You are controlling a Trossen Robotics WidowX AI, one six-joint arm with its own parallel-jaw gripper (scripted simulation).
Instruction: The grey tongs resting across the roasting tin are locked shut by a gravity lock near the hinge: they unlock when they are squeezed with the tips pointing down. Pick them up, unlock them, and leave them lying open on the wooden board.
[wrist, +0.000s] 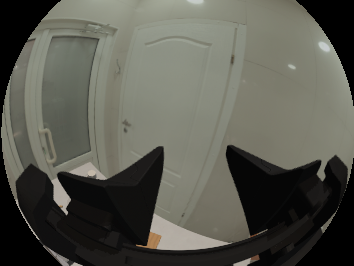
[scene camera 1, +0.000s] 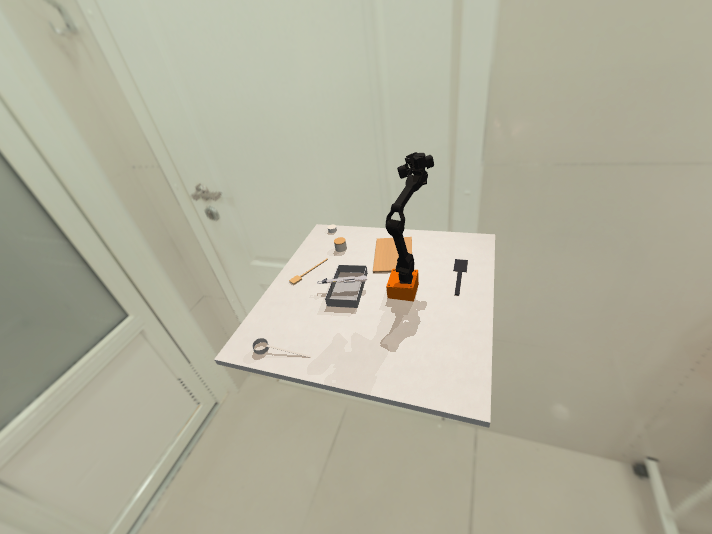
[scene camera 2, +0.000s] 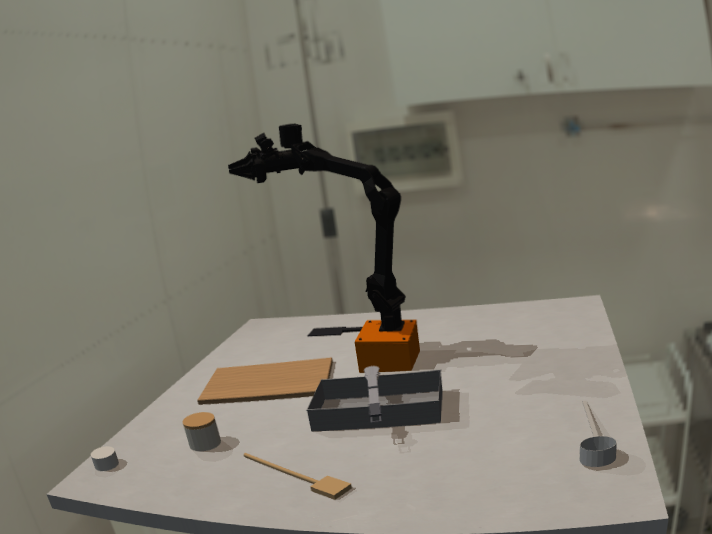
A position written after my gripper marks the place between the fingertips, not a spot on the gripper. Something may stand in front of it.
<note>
In view: my gripper point(scene camera 2: 228, 169) and a wooden board point(scene camera 2: 293, 379).
My gripper is seen too in the wrist view point(wrist: 196, 151). The wooden board shows as well in scene camera 1 point(scene camera 1: 386, 255).
</note>
